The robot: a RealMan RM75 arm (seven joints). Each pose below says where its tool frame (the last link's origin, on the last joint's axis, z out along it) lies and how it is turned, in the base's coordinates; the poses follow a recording.
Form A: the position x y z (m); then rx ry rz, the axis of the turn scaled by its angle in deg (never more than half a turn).
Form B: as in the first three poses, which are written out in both.
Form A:
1: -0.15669 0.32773 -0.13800 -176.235 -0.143 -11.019
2: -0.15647 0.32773 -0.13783 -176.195 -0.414 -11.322
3: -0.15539 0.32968 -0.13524 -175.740 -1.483 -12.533
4: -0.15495 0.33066 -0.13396 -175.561 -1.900 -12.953
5: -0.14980 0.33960 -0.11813 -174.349 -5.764 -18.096
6: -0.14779 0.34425 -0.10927 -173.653 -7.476 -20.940
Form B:
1: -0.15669 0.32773 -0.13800 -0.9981 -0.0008 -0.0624 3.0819
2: -0.15647 0.32773 -0.13783 -0.9979 -0.0023 -0.0641 3.0815
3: -0.15539 0.32968 -0.13524 -0.9974 -0.0084 -0.0711 3.0751
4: -0.15495 0.33066 -0.13396 -0.9972 -0.0108 -0.0736 3.0726
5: -0.14980 0.33960 -0.11813 -0.9941 -0.0329 -0.1032 3.0610
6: -0.14779 0.34425 -0.10927 -0.9919 -0.0427 -0.1196 3.0556
